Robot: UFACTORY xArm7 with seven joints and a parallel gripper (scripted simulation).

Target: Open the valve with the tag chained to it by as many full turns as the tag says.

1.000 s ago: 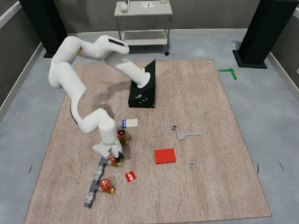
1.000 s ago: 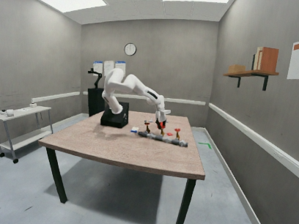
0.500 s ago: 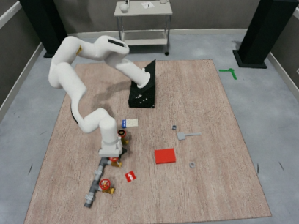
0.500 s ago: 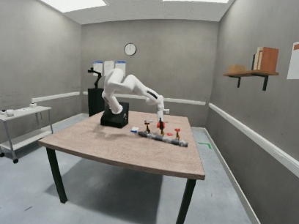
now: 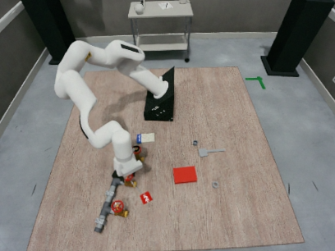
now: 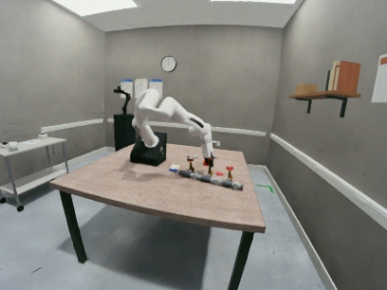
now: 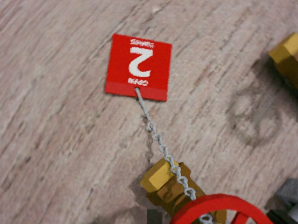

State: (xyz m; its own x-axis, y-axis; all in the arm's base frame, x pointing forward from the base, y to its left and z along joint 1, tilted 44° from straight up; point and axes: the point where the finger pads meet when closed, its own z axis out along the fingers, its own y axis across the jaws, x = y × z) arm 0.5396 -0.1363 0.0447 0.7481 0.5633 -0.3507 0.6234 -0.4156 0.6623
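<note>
Now: the red square tag 7 cm ahead of my hand, 9 cm to the left of it and 10 cm below it. Also, from my hand: grey key-shaped tool 21 cm behind, 43 cm to the left, 10 cm below; then white card 28 cm behind, 5 cm to the left, 10 cm below; then red block 6 cm behind, 29 cm to the left, 9 cm below.
</note>
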